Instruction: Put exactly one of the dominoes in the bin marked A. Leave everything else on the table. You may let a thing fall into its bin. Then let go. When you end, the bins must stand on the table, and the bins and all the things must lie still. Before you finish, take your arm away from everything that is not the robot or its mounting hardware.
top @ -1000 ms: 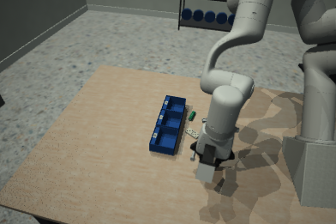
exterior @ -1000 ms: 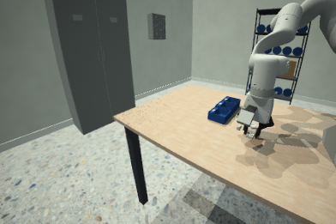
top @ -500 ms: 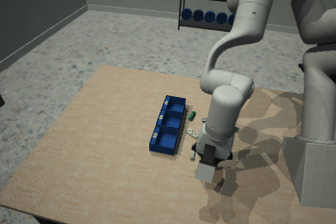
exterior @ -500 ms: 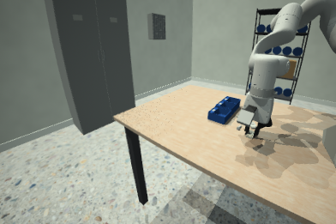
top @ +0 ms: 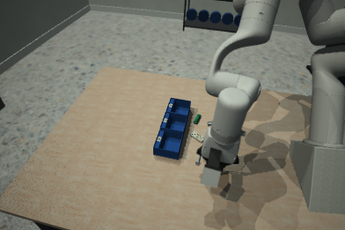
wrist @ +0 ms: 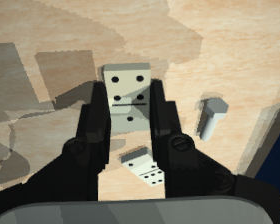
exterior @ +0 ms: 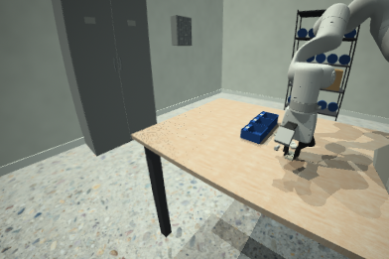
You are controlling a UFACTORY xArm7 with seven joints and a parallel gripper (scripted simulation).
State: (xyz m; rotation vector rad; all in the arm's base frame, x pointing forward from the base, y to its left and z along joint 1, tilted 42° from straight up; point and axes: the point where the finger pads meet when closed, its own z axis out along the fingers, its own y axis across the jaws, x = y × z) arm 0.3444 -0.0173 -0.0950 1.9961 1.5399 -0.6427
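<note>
Now: the grey bolt 5 cm ahead of my hand, 3 cm to the right of it and 2 cm below it. Round my hand: blue bin 16 cm to the right, 13 cm ahead; green battery 22 cm to the right, 4 cm ahead, 2 cm below; white domino 2 cm below.
</note>
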